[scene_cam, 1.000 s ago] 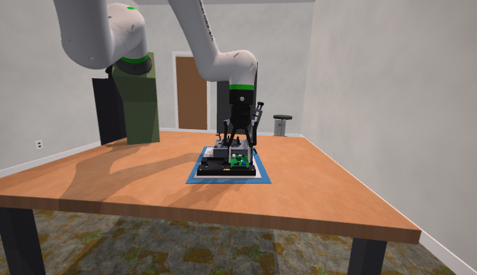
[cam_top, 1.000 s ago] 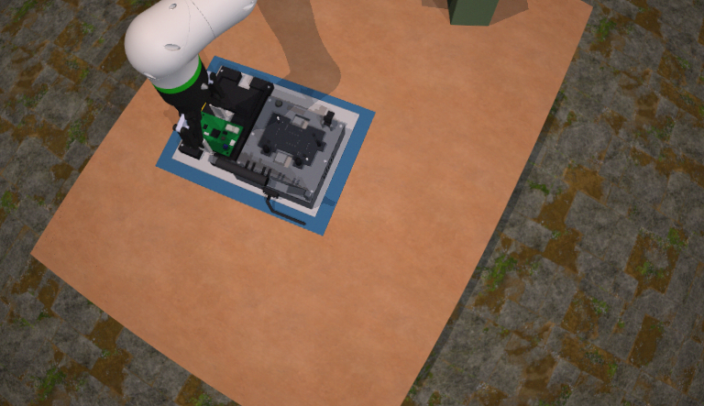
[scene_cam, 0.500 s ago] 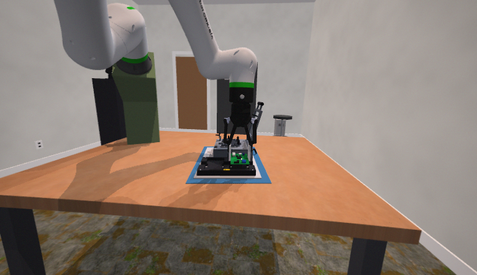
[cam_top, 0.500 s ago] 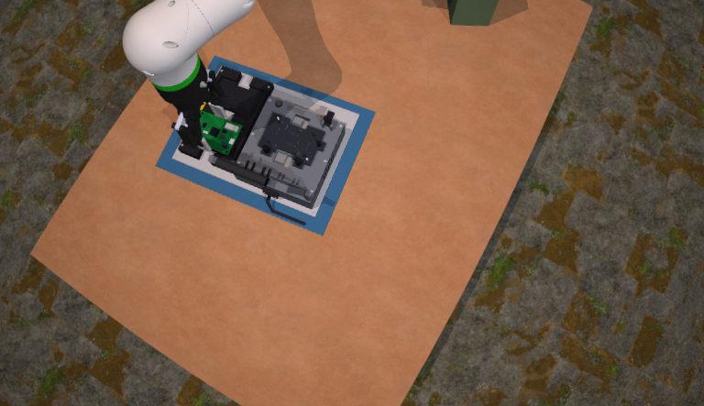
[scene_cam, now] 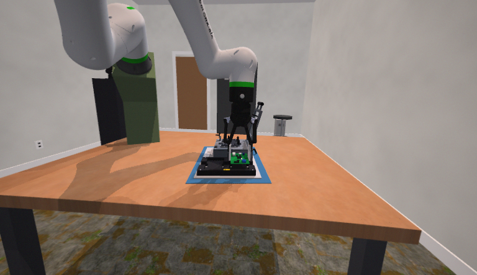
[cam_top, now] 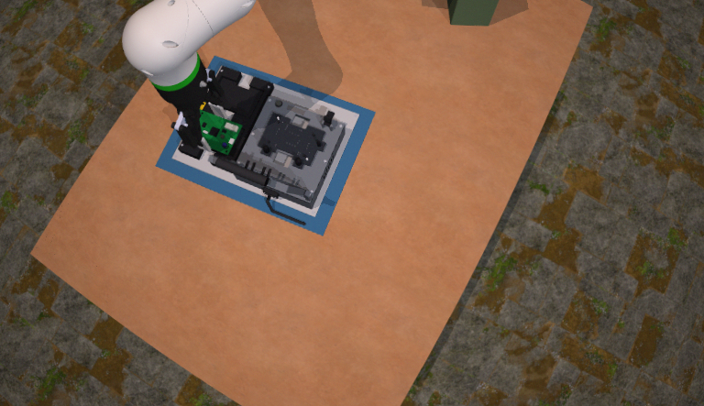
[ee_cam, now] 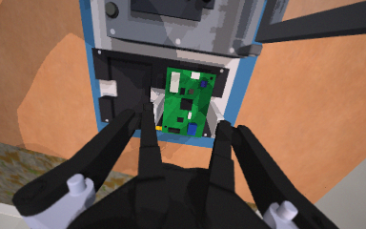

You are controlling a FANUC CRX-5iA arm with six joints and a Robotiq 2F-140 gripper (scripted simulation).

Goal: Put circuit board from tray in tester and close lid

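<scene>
Right now my hand is 180 mm to the right of the pin plate and 40 mm past it. From my hand the other things lie so: green circuit board: 20 mm below; lid: 170 mm to the left, 110 mm above, 80 mm ahead; latch hook: 230 mm to the left, 110 mm behind, 20 mm above.
</scene>
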